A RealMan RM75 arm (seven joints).
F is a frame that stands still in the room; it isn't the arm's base.
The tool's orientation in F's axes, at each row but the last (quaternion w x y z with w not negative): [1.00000 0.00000 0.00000 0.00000]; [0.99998 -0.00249 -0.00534 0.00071]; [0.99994 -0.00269 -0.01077 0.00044]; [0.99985 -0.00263 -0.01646 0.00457]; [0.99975 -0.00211 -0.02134 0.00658]
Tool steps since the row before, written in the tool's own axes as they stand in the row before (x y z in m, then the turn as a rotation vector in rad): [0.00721 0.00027 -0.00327 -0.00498 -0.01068 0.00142]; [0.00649 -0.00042 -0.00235 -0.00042 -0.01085 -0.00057]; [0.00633 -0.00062 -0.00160 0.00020 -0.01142 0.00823]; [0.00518 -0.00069 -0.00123 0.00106 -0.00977 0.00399]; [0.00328 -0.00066 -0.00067 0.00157 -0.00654 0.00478]
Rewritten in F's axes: [0.00721 0.00027 -0.00327 -0.00498 -0.01068 0.00142]; [0.00652 -0.00042 -0.00228 -0.00040 -0.01085 -0.00052]; [0.00636 -0.00062 -0.00146 0.00003 -0.01138 0.00829]; [0.00522 -0.00065 -0.00106 0.00102 -0.00974 0.00408]; [0.00331 -0.00062 -0.00053 0.00145 -0.00650 0.00487]
